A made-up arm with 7 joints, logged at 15 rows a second.
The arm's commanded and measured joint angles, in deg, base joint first. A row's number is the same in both.
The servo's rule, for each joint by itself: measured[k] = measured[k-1] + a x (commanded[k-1-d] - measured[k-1]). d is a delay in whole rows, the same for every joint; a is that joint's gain. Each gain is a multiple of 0.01, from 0.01 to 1. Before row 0 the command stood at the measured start. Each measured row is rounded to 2 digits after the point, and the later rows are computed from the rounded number. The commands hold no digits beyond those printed.
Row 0, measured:
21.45, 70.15, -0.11, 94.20, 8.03, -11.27, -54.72
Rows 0 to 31, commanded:
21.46, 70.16, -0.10, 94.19, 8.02, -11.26, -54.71
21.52, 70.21, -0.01, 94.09, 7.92, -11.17, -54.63
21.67, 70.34, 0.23, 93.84, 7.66, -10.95, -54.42
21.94, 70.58, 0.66, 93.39, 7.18, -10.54, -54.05
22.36, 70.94, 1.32, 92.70, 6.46, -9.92, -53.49
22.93, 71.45, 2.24, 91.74, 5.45, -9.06, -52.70
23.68, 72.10, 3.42, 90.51, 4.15, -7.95, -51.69
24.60, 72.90, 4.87, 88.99, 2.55, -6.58, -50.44
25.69, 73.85, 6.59, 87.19, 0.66, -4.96, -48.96
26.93, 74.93, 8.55, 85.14, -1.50, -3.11, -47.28
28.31, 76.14, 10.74, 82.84, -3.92, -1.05, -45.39
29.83, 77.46, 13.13, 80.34, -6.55, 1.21, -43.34
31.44, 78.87, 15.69, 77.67, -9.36, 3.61, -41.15
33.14, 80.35, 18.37, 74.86, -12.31, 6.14, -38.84
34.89, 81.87, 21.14, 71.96, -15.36, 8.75, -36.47
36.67, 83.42, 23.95, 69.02, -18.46, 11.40, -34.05
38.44, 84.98, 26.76, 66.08, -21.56, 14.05, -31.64
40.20, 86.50, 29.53, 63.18, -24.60, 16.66, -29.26
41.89, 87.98, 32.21, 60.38, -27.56, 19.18, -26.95
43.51, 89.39, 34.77, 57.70, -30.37, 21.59, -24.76
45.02, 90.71, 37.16, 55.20, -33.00, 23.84, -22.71
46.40, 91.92, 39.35, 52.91, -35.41, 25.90, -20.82
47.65, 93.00, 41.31, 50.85, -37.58, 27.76, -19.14
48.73, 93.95, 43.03, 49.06, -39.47, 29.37, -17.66
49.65, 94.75, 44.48, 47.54, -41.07, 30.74, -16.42
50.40, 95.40, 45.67, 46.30, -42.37, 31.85, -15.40
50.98, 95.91, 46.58, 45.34, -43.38, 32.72, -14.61
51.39, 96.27, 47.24, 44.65, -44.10, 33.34, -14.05
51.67, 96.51, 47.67, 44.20, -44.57, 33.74, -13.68
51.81, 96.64, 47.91, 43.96, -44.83, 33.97, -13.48
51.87, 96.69, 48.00, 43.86, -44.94, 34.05, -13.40
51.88, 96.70, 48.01, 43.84, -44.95, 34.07, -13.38
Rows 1 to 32, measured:
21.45, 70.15, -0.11, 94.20, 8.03, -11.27, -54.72
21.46, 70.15, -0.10, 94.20, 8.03, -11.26, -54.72
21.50, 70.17, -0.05, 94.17, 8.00, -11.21, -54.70
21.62, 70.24, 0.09, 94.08, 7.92, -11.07, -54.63
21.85, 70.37, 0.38, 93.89, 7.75, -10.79, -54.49
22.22, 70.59, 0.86, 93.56, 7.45, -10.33, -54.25
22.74, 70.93, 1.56, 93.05, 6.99, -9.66, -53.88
23.43, 71.39, 2.51, 92.34, 6.34, -8.75, -53.35
24.28, 71.98, 3.71, 91.40, 5.47, -7.60, -52.65
25.31, 72.71, 5.18, 90.22, 4.36, -6.20, -51.76
26.49, 73.58, 6.90, 88.80, 3.01, -4.56, -50.68
27.82, 74.58, 8.86, 87.13, 1.42, -2.70, -49.41
29.29, 75.70, 11.04, 85.23, -0.41, -0.63, -47.95
30.86, 76.94, 13.41, 83.11, -2.47, 1.62, -46.32
32.52, 78.27, 15.94, 80.80, -4.73, 4.02, -44.52
34.25, 79.67, 18.59, 78.32, -7.17, 6.53, -42.59
36.02, 81.13, 21.32, 75.72, -9.77, 9.11, -40.54
37.79, 82.63, 24.09, 73.02, -12.48, 11.73, -38.40
39.55, 84.14, 26.86, 70.26, -15.27, 14.34, -36.21
41.26, 85.64, 29.59, 67.49, -18.10, 16.91, -33.99
42.90, 87.10, 32.23, 64.75, -20.92, 19.39, -31.77
44.45, 88.51, 34.74, 62.08, -23.70, 21.75, -29.60
45.87, 89.84, 37.09, 59.51, -26.39, 23.95, -27.49
47.17, 91.07, 39.24, 57.09, -28.96, 25.97, -25.49
48.31, 92.19, 41.17, 54.84, -31.38, 27.77, -23.61
49.29, 93.19, 42.86, 52.80, -33.61, 29.34, -21.88
50.10, 94.05, 44.29, 50.98, -35.62, 30.67, -20.32
50.74, 94.78, 45.46, 49.40, -37.40, 31.76, -18.95
51.21, 95.36, 46.37, 48.07, -38.94, 32.60, -17.77
51.55, 95.81, 47.03, 46.99, -40.23, 33.20, -16.79
51.74, 96.13, 47.48, 46.14, -41.29, 33.61, -16.00
51.83, 96.35, 47.75, 45.50, -42.13, 33.84, -15.38
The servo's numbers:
d 1
a 0.73 0.39 0.51 0.28 0.23 0.53 0.24

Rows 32 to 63, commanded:
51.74, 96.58, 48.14, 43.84, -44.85, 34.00, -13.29
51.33, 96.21, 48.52, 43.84, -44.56, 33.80, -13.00
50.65, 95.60, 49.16, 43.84, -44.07, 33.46, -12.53
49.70, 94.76, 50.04, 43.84, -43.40, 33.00, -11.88
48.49, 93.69, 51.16, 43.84, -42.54, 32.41, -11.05
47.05, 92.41, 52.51, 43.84, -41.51, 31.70, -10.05
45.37, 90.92, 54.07, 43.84, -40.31, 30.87, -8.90
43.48, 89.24, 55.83, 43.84, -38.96, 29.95, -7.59
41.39, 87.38, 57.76, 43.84, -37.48, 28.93, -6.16
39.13, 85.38, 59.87, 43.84, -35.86, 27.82, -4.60
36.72, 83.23, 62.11, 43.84, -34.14, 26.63, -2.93
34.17, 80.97, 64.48, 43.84, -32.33, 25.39, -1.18
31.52, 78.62, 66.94, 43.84, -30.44, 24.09, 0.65
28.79, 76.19, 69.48, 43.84, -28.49, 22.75, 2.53
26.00, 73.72, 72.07, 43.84, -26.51, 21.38, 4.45
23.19, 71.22, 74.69, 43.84, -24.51, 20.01, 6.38
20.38, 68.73, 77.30, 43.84, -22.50, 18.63, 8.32
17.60, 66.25, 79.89, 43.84, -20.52, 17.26, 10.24
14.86, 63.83, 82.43, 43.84, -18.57, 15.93, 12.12
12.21, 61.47, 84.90, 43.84, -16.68, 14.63, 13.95
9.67, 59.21, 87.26, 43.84, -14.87, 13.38, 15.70
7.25, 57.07, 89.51, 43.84, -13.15, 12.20, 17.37
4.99, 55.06, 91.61, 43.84, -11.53, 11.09, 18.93
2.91, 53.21, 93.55, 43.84, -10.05, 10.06, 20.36
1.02, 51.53, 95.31, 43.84, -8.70, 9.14, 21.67
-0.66, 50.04, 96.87, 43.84, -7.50, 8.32, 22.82
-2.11, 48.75, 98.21, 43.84, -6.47, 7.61, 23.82
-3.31, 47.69, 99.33, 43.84, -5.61, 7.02, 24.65
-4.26, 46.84, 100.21, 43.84, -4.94, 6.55, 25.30
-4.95, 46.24, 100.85, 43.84, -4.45, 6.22, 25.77
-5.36, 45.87, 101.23, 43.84, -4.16, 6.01, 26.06
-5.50, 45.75, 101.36, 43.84, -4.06, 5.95, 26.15
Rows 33 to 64, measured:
51.87, 96.49, 47.88, 45.04, -42.78, 33.96, -14.90
51.78, 96.53, 48.01, 44.70, -43.26, 33.98, -14.51
51.45, 96.41, 48.27, 44.46, -43.56, 33.88, -14.15
50.87, 96.09, 48.72, 44.29, -43.68, 33.66, -13.76
50.02, 95.57, 49.39, 44.16, -43.62, 33.31, -13.31
48.90, 94.84, 50.29, 44.07, -43.37, 32.83, -12.77
47.55, 93.89, 51.42, 44.01, -42.94, 32.23, -12.12
45.96, 92.73, 52.77, 43.96, -42.34, 31.51, -11.35
44.15, 91.37, 54.33, 43.93, -41.56, 30.68, -10.45
42.14, 89.81, 56.08, 43.90, -40.62, 29.75, -9.42
39.94, 88.08, 58.01, 43.88, -39.53, 28.73, -8.26
37.59, 86.19, 60.10, 43.87, -38.29, 27.62, -6.98
35.09, 84.15, 62.33, 43.86, -36.92, 26.44, -5.59
32.48, 81.99, 64.68, 43.85, -35.43, 25.19, -4.09
29.79, 79.73, 67.13, 43.85, -33.83, 23.90, -2.50
27.02, 77.39, 69.65, 43.85, -32.15, 22.56, -0.83
24.22, 74.98, 72.22, 43.85, -30.39, 21.21, 0.90
21.42, 72.54, 74.81, 43.85, -28.58, 19.84, 2.68
18.63, 70.09, 77.40, 43.85, -26.73, 18.47, 4.49
15.88, 67.65, 79.97, 43.85, -24.85, 17.12, 6.32
13.20, 65.24, 82.48, 43.85, -22.97, 15.80, 8.15
10.62, 62.89, 84.92, 43.85, -21.11, 14.52, 9.96
8.16, 60.62, 87.26, 43.85, -19.28, 13.29, 11.74
5.85, 58.45, 89.48, 43.85, -17.50, 12.12, 13.47
3.70, 56.41, 91.56, 43.85, -15.79, 11.03, 15.12
1.74, 54.51, 93.47, 43.85, -14.16, 10.03, 16.69
-0.01, 52.77, 95.20, 43.85, -12.63, 9.12, 18.16
-1.54, 51.20, 96.74, 43.85, -11.21, 8.32, 19.52
-2.83, 49.83, 98.06, 43.85, -9.92, 7.63, 20.75
-3.87, 48.66, 99.16, 43.85, -8.77, 7.06, 21.84
-4.66, 47.72, 100.02, 43.85, -7.78, 6.61, 22.78
-5.17, 47.00, 100.64, 43.85, -6.95, 6.29, 23.57

